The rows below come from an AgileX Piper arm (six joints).
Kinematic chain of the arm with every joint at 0, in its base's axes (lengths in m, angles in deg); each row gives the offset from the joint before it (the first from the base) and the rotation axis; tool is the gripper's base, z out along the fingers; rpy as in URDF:
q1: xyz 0 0 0.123 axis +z
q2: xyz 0 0 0 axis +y
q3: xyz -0.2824 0 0.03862 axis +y
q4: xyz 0.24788 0 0.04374 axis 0.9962 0 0.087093
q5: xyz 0 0 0 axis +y
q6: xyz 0.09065 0 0.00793 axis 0.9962 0 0.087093
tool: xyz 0 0 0 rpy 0 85.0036 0
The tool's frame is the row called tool.
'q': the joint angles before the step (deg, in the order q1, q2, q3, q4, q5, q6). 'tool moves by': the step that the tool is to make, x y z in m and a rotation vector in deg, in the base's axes. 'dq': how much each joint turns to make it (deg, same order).
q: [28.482 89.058 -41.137 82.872 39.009 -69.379]
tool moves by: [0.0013 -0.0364 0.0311 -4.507 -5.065 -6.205]
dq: [-5.734 -8.991 0.006 -13.948 -2.595 11.787]
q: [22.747 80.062 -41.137 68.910 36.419 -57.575]
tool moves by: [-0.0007 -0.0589 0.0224 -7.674 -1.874 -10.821]
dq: [-11.237 -8.501 0.001 -19.639 1.561 15.752]
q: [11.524 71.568 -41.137 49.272 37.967 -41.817]
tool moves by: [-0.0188 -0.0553 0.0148 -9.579 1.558 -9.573]
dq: [-11.596 -7.778 0.000 -18.378 6.855 11.820]
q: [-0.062 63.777 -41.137 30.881 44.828 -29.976]
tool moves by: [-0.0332 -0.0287 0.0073 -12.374 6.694 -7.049]
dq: [-3.055 -6.825 -0.005 -20.735 9.913 14.572]
